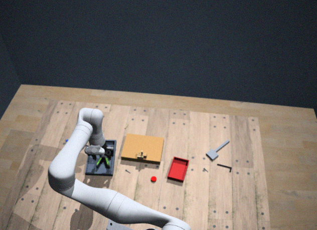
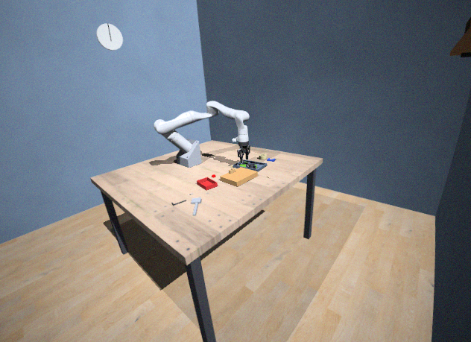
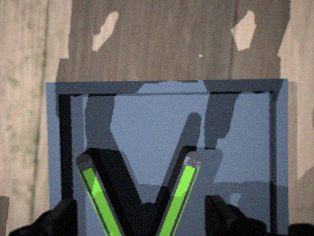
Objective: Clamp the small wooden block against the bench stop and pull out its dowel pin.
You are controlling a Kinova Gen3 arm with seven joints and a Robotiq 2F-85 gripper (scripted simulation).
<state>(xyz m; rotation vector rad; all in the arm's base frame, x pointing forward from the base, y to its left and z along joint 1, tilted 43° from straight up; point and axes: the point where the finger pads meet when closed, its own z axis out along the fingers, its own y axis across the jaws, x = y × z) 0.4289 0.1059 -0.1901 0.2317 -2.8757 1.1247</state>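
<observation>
Right now the blue-grey tray is 30 mm ahead of my hand, 20 mm to the left of it and 50 mm below it. The rest, counted from my hand: dowel pin: 60 mm ahead, 190 mm to the right; bench board: 120 mm ahead, 180 mm to the right, 30 mm below; wooden block: 60 mm ahead, 190 mm to the right, 20 mm below.
</observation>
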